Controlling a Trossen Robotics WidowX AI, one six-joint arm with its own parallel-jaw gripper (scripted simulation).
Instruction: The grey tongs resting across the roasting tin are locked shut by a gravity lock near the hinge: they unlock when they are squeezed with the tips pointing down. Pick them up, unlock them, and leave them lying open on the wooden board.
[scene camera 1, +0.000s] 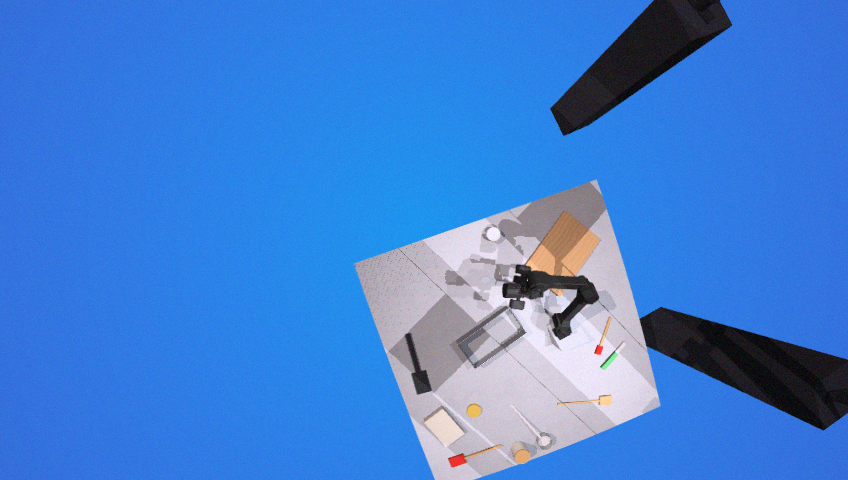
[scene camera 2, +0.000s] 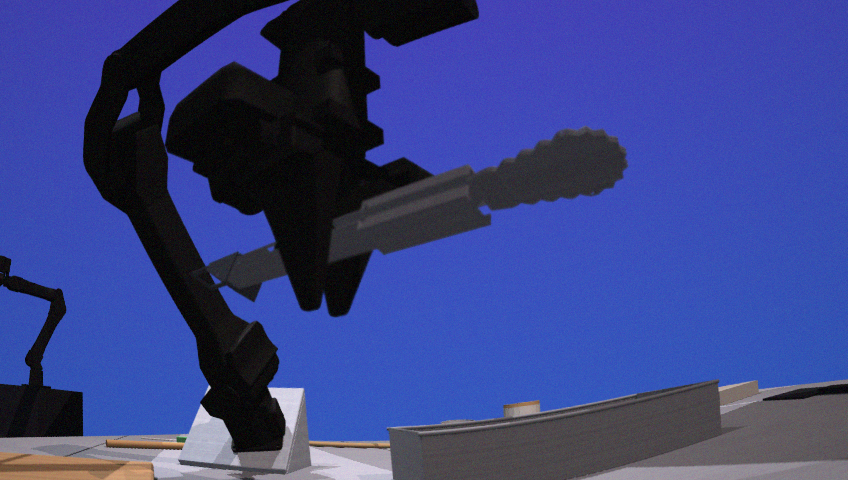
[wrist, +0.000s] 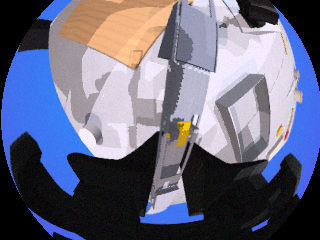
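Note:
My gripper (scene camera 2: 325, 313) is visible to me, and the wrist view has my gripper too (wrist: 168, 136). There's a cream block (scene camera 1: 441, 423) as well. I can also see a grey roasting tin (scene camera 1: 480, 344), and the wrist view shows the tin too (wrist: 246, 108). And there's a wooden board (scene camera 1: 566, 247).

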